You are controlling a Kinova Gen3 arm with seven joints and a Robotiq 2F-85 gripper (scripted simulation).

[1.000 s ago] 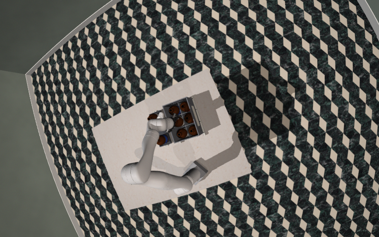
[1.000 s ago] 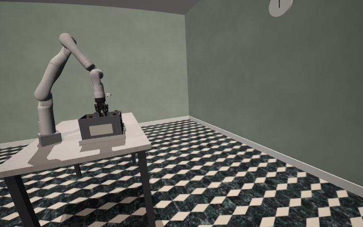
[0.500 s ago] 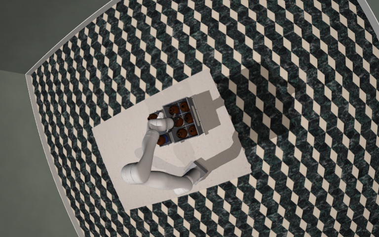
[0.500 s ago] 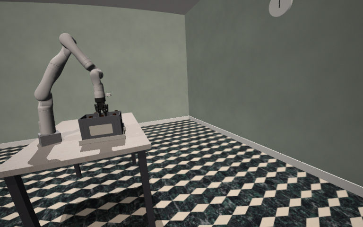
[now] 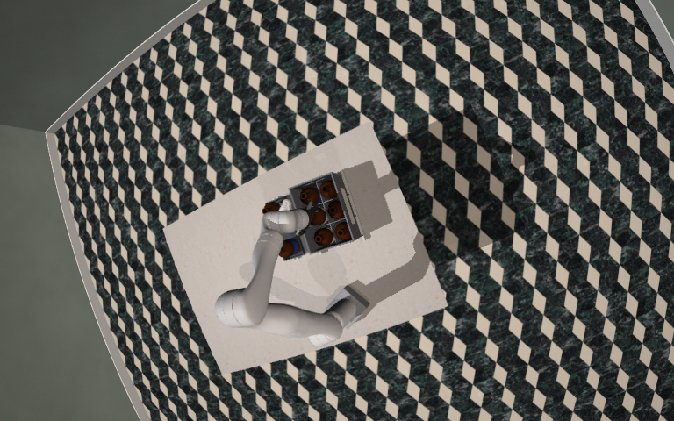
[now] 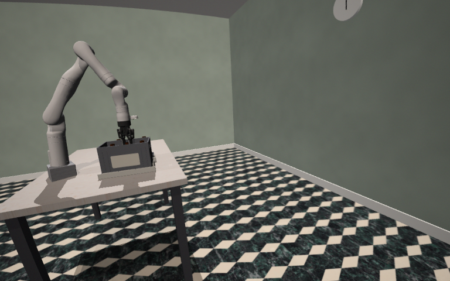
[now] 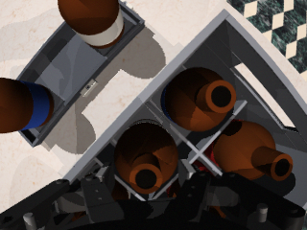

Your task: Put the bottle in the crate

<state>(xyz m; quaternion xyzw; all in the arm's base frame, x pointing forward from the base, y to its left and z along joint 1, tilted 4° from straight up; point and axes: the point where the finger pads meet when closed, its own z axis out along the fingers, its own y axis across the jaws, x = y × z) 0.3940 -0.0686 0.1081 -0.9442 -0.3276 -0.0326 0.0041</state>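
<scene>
The brown bottle is 70 mm below my hand. Also, from my hand: grey tray 20 mm ahead, 180 mm to the left, 150 mm below; then grey crate 10 mm behind, 40 mm to the right, 70 mm below.
</scene>
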